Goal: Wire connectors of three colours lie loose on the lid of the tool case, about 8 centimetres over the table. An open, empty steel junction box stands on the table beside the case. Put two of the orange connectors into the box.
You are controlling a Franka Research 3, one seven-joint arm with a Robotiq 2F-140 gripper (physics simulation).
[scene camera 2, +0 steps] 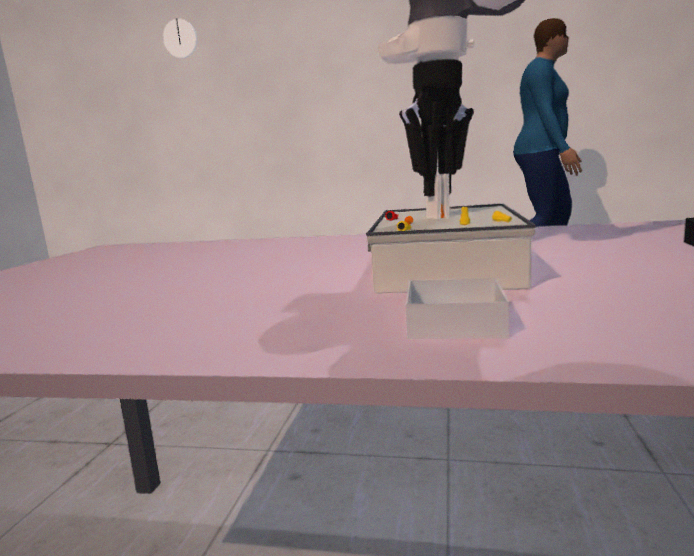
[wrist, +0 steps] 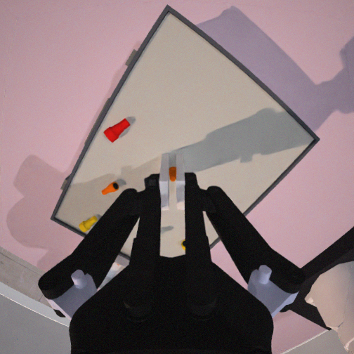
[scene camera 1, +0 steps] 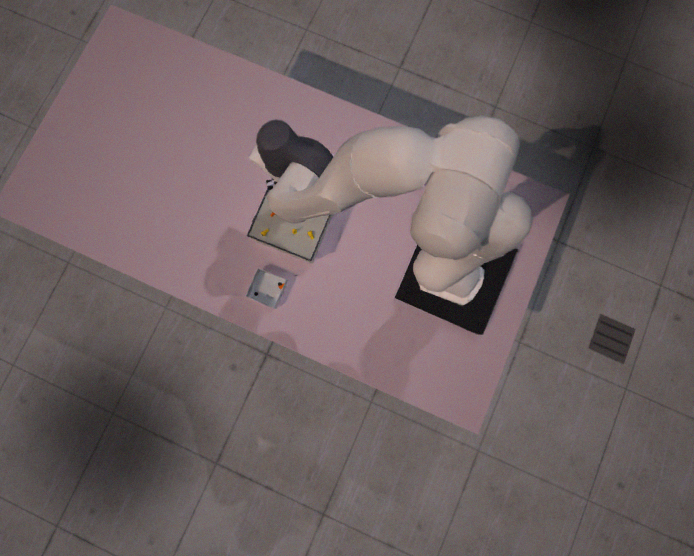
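My gripper (scene camera 2: 438,209) (wrist: 172,165) is shut on an orange connector (scene camera 2: 443,210) (wrist: 172,173), its fingertips low over the tool case lid (scene camera 1: 289,246) (scene camera 2: 486,224) (wrist: 175,75). Whether the connector touches the lid is unclear. Another orange connector (scene camera 1: 272,214) (scene camera 2: 408,220) (wrist: 110,188) lies loose on the lid. The steel junction box (scene camera 1: 265,300) (scene camera 2: 457,319) stands beside the case. In scene camera 1, an orange connector (scene camera 1: 280,285) lies inside it; the front wall hides it in scene camera 2. The arm hides the fingertips in scene camera 1.
A red connector (scene camera 2: 391,215) (wrist: 117,130) lies near the lid's edge. Yellow connectors (scene camera 1: 264,232) (scene camera 1: 294,231) (scene camera 1: 311,234) (scene camera 2: 403,225) (scene camera 2: 464,216) (scene camera 2: 501,216) (wrist: 88,223) lie on the lid's box side. The lid has a raised dark rim. A person (scene camera 2: 543,115) stands behind the table.
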